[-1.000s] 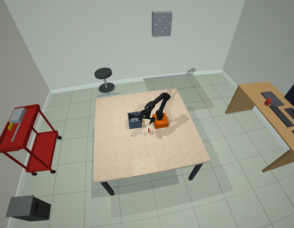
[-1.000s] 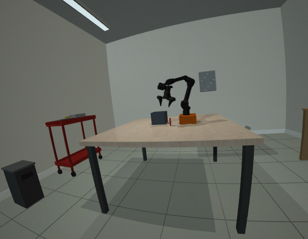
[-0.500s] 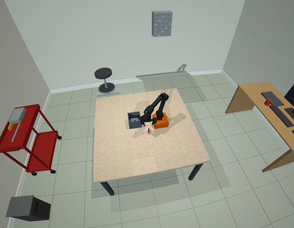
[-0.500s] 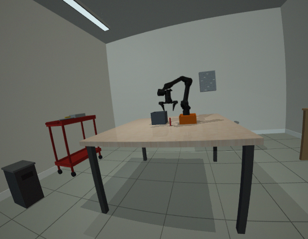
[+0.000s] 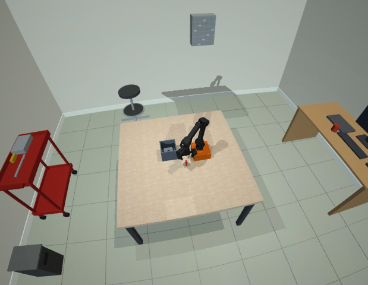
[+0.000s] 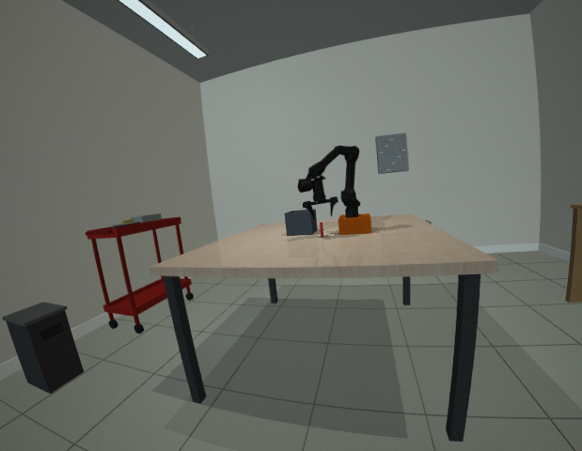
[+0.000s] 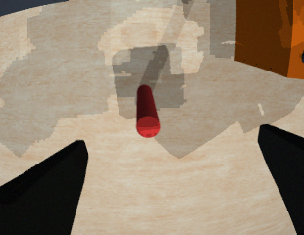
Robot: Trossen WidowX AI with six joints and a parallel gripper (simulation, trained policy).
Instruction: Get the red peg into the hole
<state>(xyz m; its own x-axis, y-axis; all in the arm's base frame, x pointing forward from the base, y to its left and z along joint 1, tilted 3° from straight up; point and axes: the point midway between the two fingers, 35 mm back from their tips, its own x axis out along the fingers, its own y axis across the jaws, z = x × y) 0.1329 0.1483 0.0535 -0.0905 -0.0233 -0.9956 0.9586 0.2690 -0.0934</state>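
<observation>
The red peg is 6 cm below my gripper tip and 1 cm ahead of it. Round my gripper tip: grey plate: 19 cm ahead, 14 cm to the right, 6 cm below.
</observation>
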